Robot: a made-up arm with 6 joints.
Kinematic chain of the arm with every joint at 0, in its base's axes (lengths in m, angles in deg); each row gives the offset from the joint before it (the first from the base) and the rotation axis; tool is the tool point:
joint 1: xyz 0 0 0.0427 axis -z
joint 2: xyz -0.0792 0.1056 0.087 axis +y
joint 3: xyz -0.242 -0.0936 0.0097 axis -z
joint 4: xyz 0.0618 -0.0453 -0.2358 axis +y
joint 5: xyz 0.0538 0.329 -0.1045 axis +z
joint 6: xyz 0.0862 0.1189 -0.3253 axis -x
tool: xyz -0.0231 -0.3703 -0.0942
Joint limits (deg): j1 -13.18..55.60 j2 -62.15..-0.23 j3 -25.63..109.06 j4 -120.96..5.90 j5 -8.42..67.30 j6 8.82..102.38
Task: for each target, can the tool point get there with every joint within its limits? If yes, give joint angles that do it. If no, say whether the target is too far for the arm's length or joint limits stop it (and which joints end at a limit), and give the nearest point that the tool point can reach.
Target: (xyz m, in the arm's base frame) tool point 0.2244 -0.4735 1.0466
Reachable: no: joint limits stop it (at a limit: joint 1, joint 2, joint 5, joint 6) | nearest point 0.1211 -0.2393 0.4279 | short by 0.670 m
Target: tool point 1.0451 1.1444 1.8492
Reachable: no: too far | nearest point 0.2056 0.3331 0.4169 | short by 1.848 m
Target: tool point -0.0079 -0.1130 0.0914
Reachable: yes | joints 34.42 -41.13 83.31 -84.01 33.84 83.44
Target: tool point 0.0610 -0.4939 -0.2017
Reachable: yes | joints 4.11 -23.47 79.35 -36.18 52.44 18.36
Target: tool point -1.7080 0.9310 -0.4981
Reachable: no: too far | nearest point -0.6630 0.1169 -0.2417 | short by 1.349 m
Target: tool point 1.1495 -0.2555 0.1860
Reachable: no: joint limits stop it (at a limit: joint 1, joint 2, joint 5, joint 6) | nearest point 0.6290 -0.1274 0.0247 | short by 0.560 m
